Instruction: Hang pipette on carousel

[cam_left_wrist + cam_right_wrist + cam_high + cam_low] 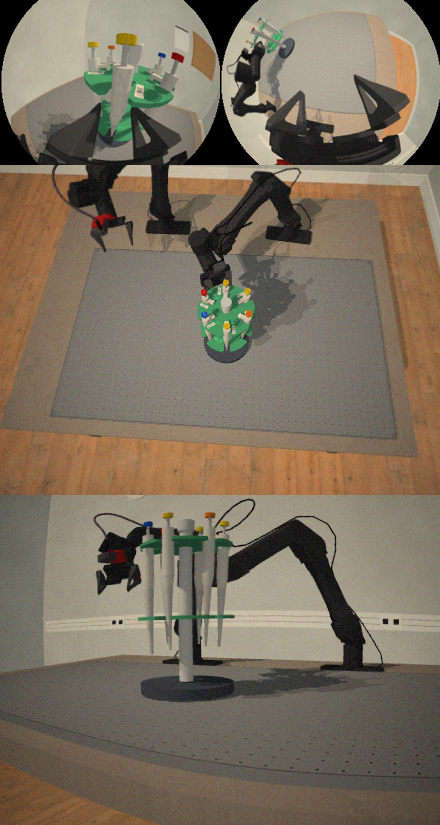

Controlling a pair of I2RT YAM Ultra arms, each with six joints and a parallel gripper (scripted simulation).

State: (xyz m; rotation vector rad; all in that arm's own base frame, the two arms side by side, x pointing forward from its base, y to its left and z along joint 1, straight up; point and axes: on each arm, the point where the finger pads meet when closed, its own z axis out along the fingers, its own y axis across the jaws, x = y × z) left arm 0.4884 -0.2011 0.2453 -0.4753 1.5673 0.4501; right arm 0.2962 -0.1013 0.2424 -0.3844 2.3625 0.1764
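My left gripper is now 20 mm short of the pipette and 20 mm above it.
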